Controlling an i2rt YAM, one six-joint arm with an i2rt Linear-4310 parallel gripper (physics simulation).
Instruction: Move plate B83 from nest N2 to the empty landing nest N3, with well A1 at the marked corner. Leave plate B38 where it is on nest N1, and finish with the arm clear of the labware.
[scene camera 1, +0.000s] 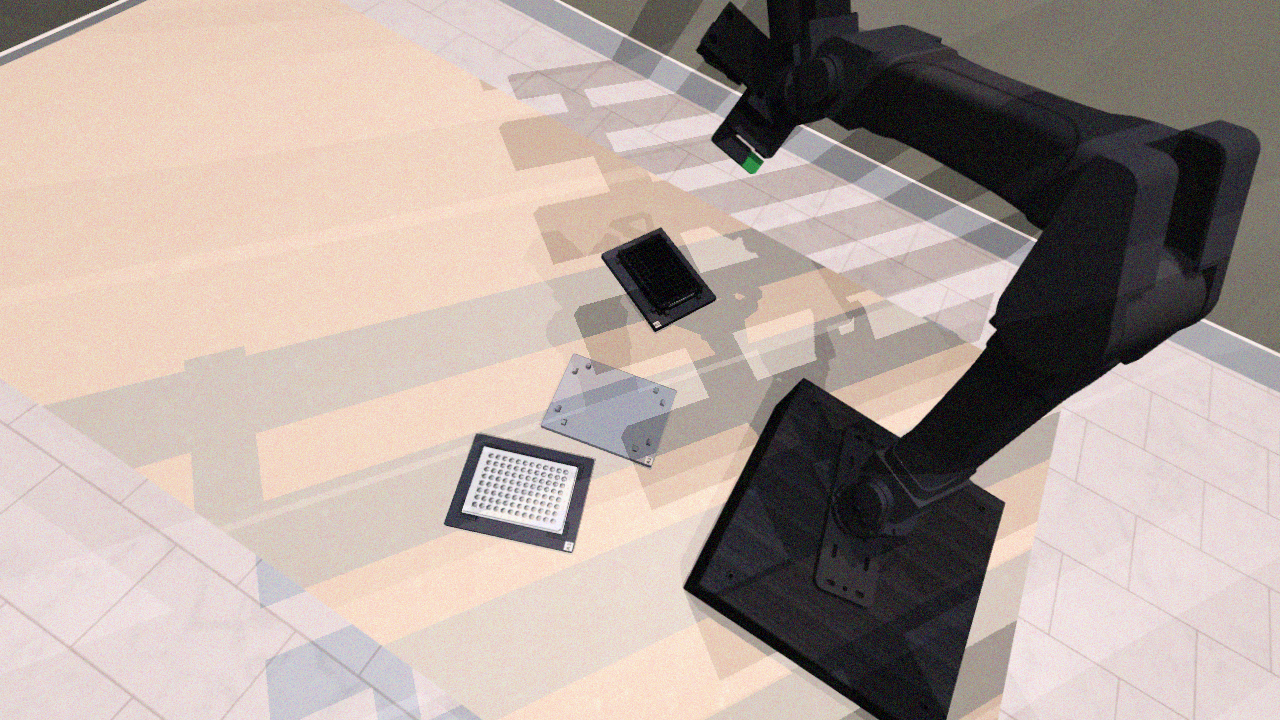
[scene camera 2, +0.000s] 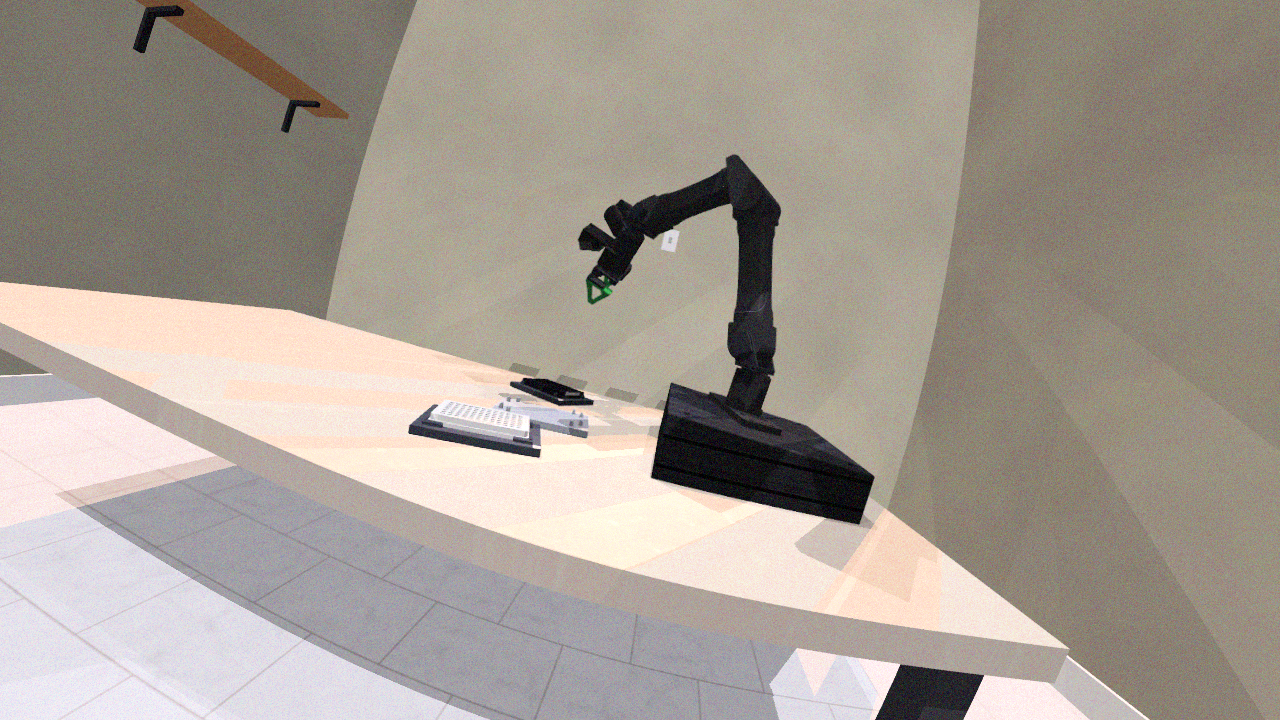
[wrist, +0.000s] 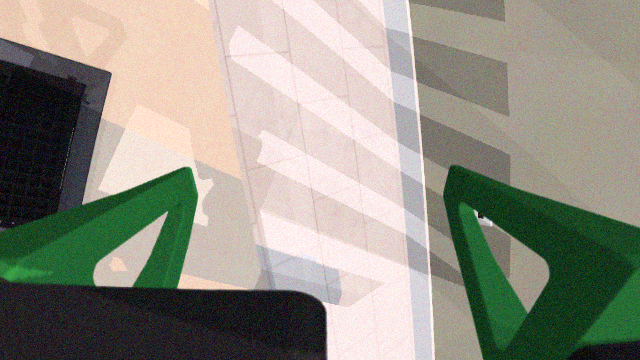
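Observation:
A white well plate (scene camera 1: 521, 488) (scene camera 2: 481, 419) sits flat on a dark nest (scene camera 1: 580, 483) (scene camera 2: 474, 437). A black well plate (scene camera 1: 660, 271) (scene camera 2: 554, 388) (wrist: 35, 135) sits on another dark nest (scene camera 1: 633, 289) (wrist: 95, 100). The bare light-grey nest (scene camera 1: 608, 410) (scene camera 2: 554, 419) with small posts lies between them. Plate and nest codes and well A1 are too small to read. Each nest has a small white tag at one corner in scene camera 1. My gripper (scene camera 1: 750, 162) (scene camera 2: 597, 289) (wrist: 320, 180) is open and empty, high above the table, off to the black plate's wall side.
The arm's black base block (scene camera 1: 769, 573) (scene camera 2: 760, 465) stands beside the nests. The table edge and a strip of floor (wrist: 325, 150) show under the gripper, with the wall (wrist: 575, 125) beyond. A wooden shelf (scene camera 2: 250, 58) hangs at upper left in scene camera 2.

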